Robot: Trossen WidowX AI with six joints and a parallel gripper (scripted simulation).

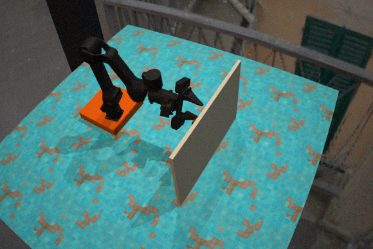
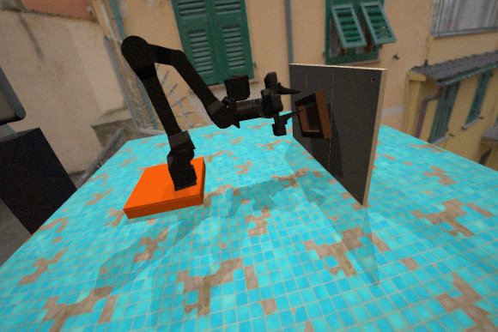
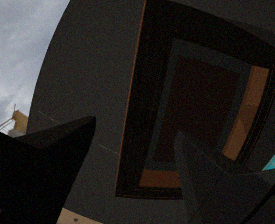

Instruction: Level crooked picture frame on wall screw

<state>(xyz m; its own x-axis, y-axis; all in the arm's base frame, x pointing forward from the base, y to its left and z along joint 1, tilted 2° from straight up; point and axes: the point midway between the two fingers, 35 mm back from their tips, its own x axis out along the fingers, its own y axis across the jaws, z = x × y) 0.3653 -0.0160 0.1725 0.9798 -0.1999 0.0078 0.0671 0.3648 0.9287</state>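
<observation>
The brown picture frame is 20 mm ahead of my gripper tip, 30 mm to the right of it and 50 mm below it. The rest, counted from my gripper tip: wall panel 30 mm ahead, 30 mm to the right, 60 mm below.
</observation>
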